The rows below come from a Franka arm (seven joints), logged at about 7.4 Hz.
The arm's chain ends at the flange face. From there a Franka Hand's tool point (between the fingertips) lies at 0.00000 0.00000 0.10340 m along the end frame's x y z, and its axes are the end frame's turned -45 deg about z.
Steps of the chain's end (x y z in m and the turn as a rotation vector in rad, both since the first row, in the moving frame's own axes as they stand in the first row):
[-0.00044 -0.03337 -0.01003 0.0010 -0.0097 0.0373]
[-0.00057 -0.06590 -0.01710 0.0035 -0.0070 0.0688]
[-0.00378 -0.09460 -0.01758 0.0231 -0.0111 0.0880]
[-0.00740 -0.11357 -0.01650 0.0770 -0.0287 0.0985]
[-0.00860 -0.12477 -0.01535 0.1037 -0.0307 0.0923]
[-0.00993 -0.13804 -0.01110 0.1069 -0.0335 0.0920]
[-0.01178 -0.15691 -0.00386 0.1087 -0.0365 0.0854]
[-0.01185 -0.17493 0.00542 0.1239 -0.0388 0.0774]
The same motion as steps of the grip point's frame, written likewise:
[0.02266 -0.02470 -0.01003 0.0076 -0.0062 0.0373]
[0.04597 -0.04778 -0.01710 0.0074 -0.0025 0.0688]
[0.06521 -0.07202 -0.01761 0.0242 0.0085 0.0880]
[0.07898 -0.09307 -0.01685 0.0747 0.0342 0.0985]
[0.08792 -0.10385 -0.01595 0.0950 0.0516 0.0923]
[0.09641 -0.11461 -0.01175 0.0993 0.0519 0.0920]
[0.10834 -0.12964 -0.00454 0.1027 0.0511 0.0854]
[0.12197 -0.14368 0.00455 0.1150 0.0602 0.0774]

